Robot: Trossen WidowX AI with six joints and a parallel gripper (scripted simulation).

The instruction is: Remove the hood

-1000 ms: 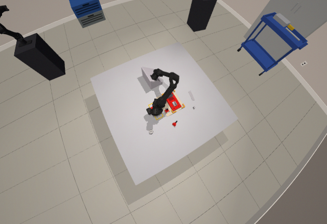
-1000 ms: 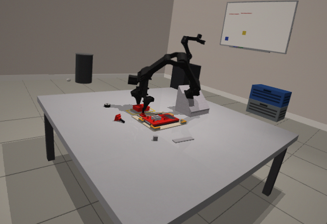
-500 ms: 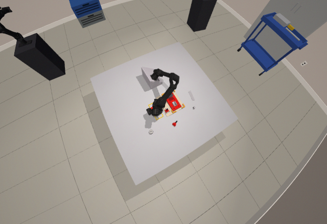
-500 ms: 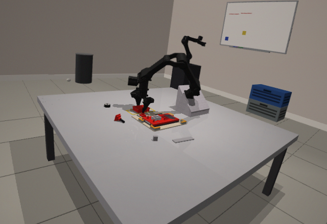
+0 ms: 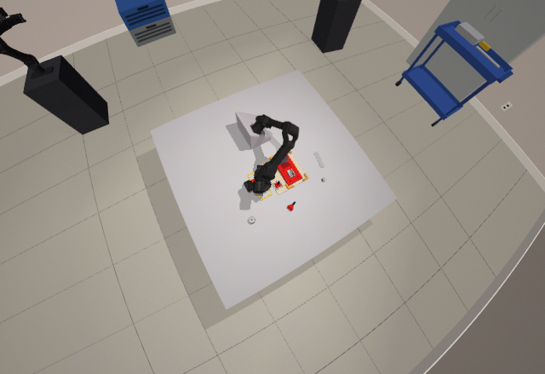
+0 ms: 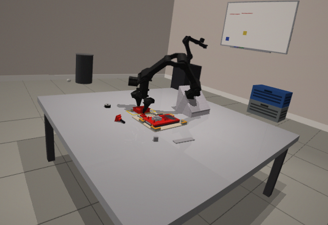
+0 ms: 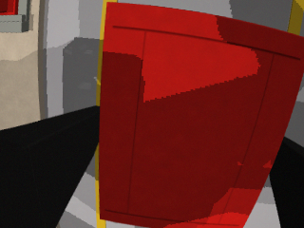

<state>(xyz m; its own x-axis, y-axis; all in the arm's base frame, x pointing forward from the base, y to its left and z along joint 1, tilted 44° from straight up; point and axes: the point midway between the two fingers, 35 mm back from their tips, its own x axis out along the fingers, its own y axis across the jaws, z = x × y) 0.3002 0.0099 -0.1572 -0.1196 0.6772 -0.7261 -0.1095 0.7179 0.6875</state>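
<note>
My gripper tip is now right at the red hood panel. The rest, counted from my gripper tip: round black-and-white piece (19 cm ahead, 13 cm to the right); then grey flat strip (45 cm to the left, 1 cm below, 1 cm behind).
</note>
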